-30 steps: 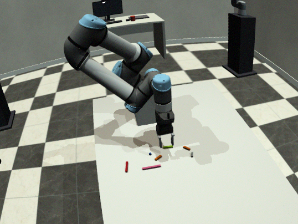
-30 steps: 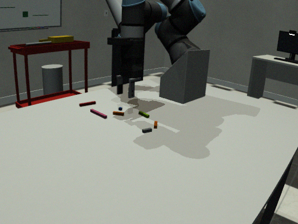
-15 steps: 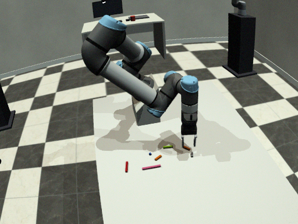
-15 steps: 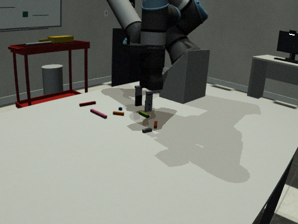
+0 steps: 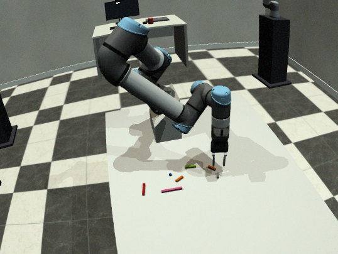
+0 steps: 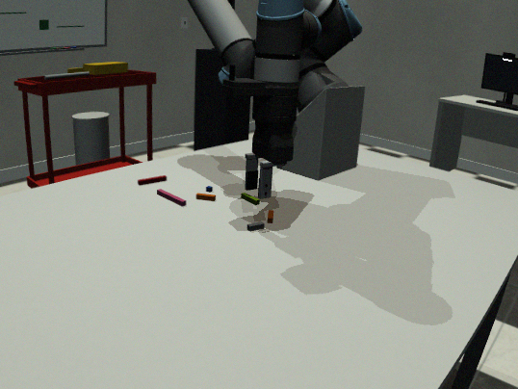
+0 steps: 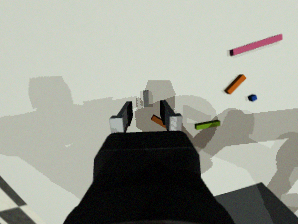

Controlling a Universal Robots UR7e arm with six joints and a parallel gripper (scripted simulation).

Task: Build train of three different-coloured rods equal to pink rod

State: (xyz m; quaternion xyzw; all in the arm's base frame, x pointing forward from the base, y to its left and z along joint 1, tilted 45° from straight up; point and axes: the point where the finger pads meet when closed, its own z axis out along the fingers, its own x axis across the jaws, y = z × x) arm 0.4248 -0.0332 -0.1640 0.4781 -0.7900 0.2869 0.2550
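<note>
Right now my hand is 80 mm above the grey rod. From my hand the other things lie so: pink rod: 220 mm to the right, 80 mm below; lime rod: 110 mm behind, 90 mm to the right, 80 mm below; blue rod: 90 mm behind, 190 mm to the right, 80 mm below.
</note>
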